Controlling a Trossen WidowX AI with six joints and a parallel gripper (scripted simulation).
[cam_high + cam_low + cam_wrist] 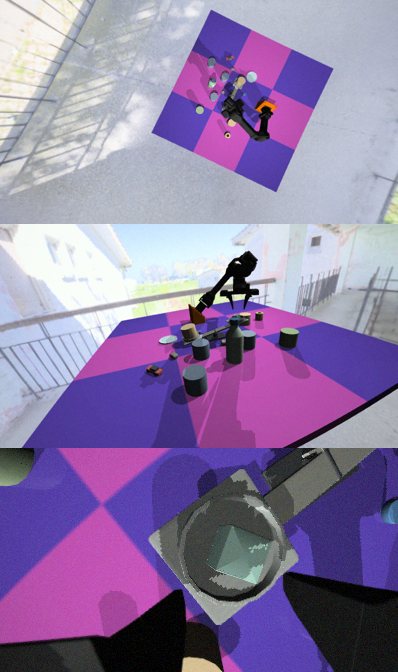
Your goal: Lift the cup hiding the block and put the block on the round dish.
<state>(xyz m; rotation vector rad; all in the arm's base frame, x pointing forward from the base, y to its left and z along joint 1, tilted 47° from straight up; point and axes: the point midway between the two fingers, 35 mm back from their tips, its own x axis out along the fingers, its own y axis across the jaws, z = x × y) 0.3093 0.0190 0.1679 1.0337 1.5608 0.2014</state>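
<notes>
Right now the teal block is 10 mm to the right of my gripper tip and 40 mm below it. From my gripper tip the other things lie so: tan ring (100 mm behind, 220 mm to the left, 100 mm below); green cylinder (220 mm ahead, 130 mm to the left, 90 mm below); grey-green bottle (220 mm ahead, 160 mm to the right, 20 mm below).
</notes>
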